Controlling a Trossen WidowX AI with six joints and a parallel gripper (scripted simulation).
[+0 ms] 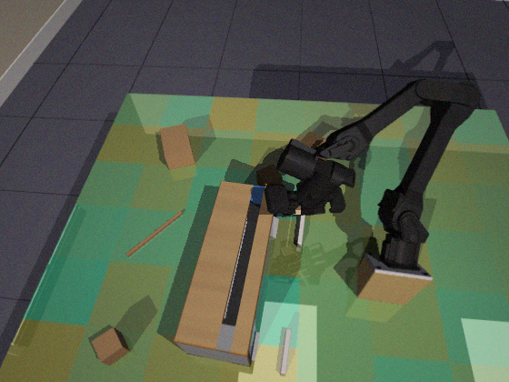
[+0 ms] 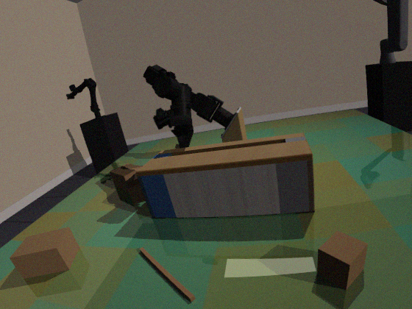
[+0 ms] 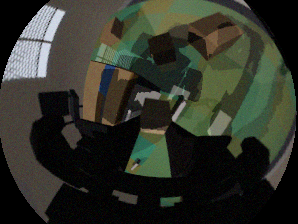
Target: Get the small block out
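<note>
The block lies 10 mm to the right of my gripper tip and 10 mm above it. From my gripper tip the other things lie so: thin brown stick 360 mm ahead, 30 mm to the left, 90 mm below; then wooden box 90 mm ahead, 130 mm to the left, 30 mm below.
</note>
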